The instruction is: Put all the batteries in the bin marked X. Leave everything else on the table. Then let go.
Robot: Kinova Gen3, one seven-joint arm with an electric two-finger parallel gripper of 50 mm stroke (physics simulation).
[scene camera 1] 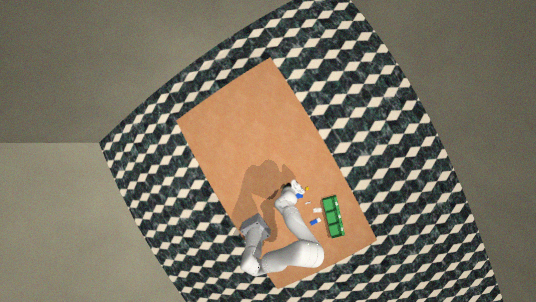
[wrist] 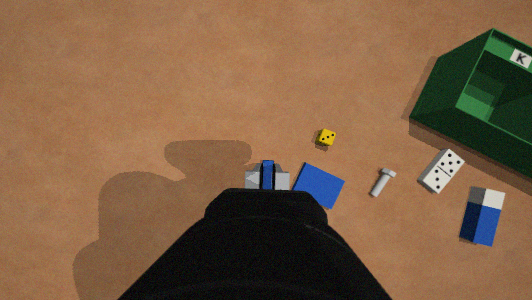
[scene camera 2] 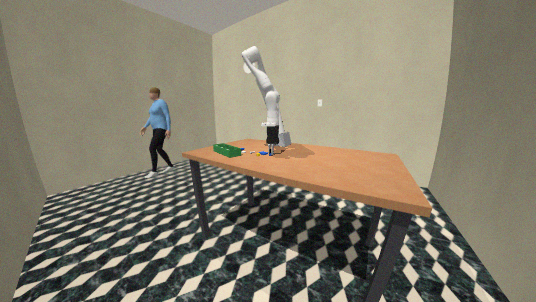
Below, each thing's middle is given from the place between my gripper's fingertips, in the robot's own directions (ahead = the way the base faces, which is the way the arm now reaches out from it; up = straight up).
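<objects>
The green three-compartment bin tray [wrist: 470,96] is 300 mm to the right of my hand, 90 mm ahead of it and 20 mm above it, which makes it, going by their middles, the farthest from my hand of the things named here. I see the white domino [wrist: 443,167] 210 mm to the right of my hand and 30 mm ahead of it. The blue-and-white eraser [wrist: 484,206] is 260 mm to the right of my hand and 20 mm behind it, and then there is the flat blue block [wrist: 324,187], 60 mm to the right of that same hand and 10 mm behind it. Going by their middles, the block is the nearest to my hand of the things named here.
</objects>
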